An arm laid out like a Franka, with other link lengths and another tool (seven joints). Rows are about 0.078 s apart.
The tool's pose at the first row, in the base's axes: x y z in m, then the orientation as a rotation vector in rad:
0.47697, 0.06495, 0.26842, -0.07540, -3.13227, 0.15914
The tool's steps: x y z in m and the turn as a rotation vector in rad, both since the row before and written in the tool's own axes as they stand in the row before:
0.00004, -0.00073, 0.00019, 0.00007, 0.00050, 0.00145
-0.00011, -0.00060, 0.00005, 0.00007, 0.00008, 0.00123
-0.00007, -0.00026, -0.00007, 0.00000, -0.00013, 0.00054
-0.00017, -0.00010, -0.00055, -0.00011, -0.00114, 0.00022
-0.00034, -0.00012, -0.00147, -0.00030, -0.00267, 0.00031
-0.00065, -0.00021, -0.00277, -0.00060, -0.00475, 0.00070
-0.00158, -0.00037, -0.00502, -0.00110, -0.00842, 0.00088
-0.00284, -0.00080, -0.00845, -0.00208, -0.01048, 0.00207
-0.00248, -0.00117, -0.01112, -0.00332, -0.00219, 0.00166
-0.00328, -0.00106, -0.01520, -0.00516, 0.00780, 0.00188
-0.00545, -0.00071, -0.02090, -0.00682, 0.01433, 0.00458
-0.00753, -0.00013, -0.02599, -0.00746, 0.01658, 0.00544
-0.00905, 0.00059, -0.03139, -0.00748, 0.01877, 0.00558
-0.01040, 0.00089, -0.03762, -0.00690, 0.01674, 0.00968
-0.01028, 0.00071, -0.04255, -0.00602, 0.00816, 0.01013
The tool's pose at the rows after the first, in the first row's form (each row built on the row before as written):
0.47689, 0.06421, 0.26831, -0.07770, -3.13178, 0.15921
0.47697, 0.06360, 0.26832, -0.07963, -3.13171, 0.15932
0.47703, 0.06335, 0.26842, -0.08047, -3.13185, 0.15934
0.47720, 0.06330, 0.26898, -0.08075, -3.13300, 0.15927
0.47754, 0.06331, 0.27045, -0.08109, -3.13570, 0.15904
0.47819, 0.06335, 0.27323, 0.08173, 3.13256, -0.15813
0.47974, 0.06341, 0.27827, 0.08222, 3.12414, -0.15633
0.48245, 0.06331, 0.28680, 0.08433, 3.11361, -0.15298
0.48463, 0.06311, 0.29804, 0.08662, 3.11144, -0.14776
0.48750, 0.06333, 0.31336, 0.09023, 3.11928, -0.13969
0.49258, 0.06419, 0.33435, 0.09871, 3.13341, -0.12890
0.50005, 0.06572, 0.36031, -0.10799, -3.12545, 0.11607
0.50958, 0.06799, 0.39148, -0.11719, -3.10728, 0.10282
0.52125, 0.07052, 0.42865, -0.13258, -3.09087, 0.09088
0.53363, 0.07274, 0.47059, -0.14847, -3.08281, 0.08121

